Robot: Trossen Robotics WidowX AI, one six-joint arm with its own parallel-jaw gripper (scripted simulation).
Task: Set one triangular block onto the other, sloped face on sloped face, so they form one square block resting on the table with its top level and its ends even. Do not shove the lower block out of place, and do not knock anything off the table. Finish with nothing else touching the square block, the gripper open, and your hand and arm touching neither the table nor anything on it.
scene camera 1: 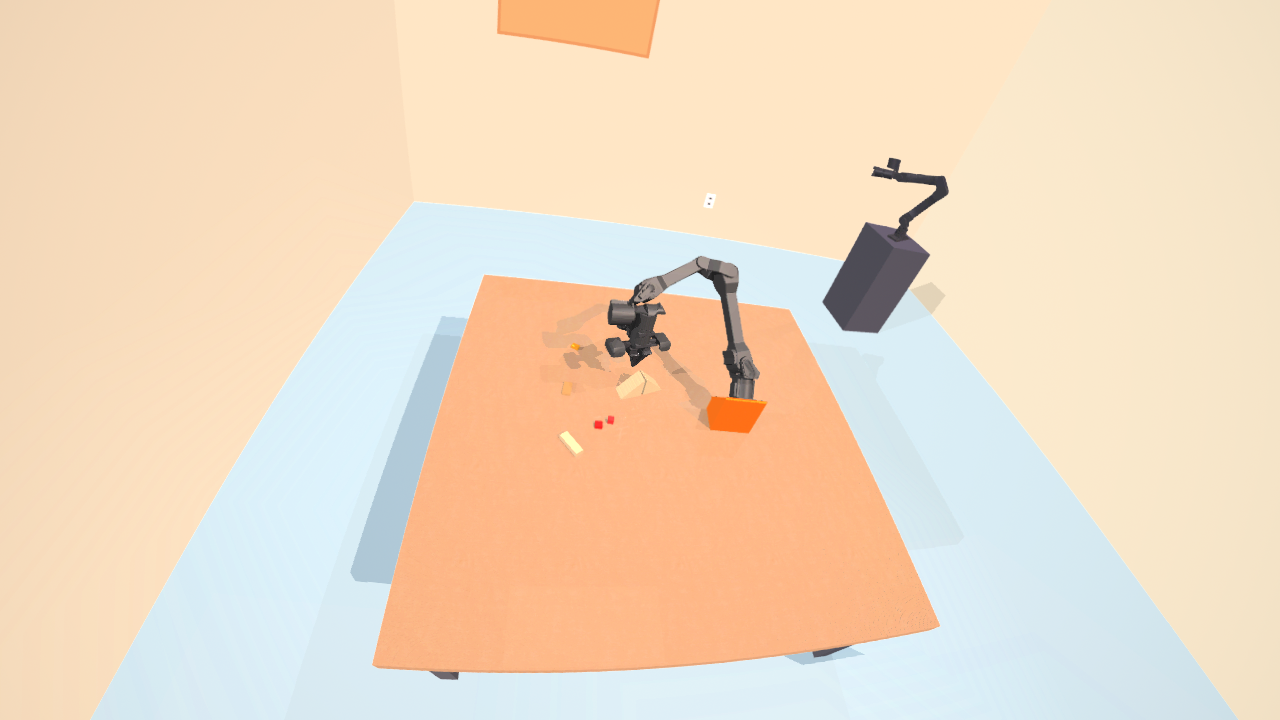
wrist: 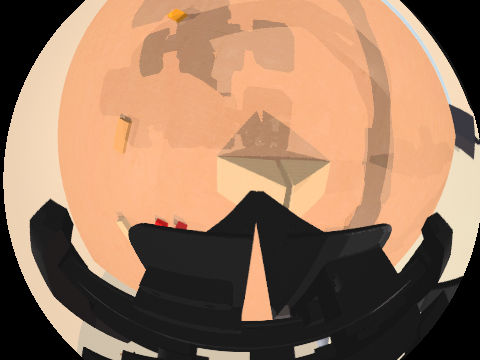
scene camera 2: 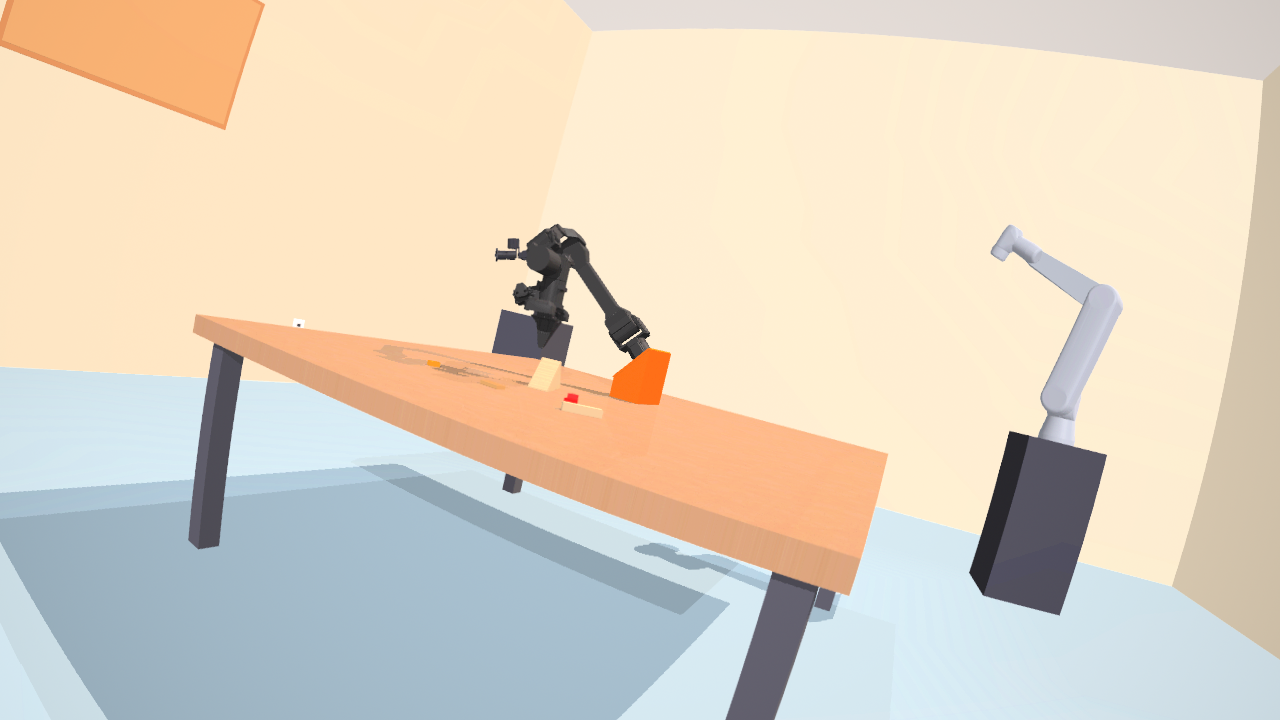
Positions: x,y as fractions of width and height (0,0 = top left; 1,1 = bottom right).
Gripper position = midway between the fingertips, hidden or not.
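Observation:
Shut, holding nothing: my gripper (scene camera 2: 0.42,0.48), (wrist: 0.53,0.55).

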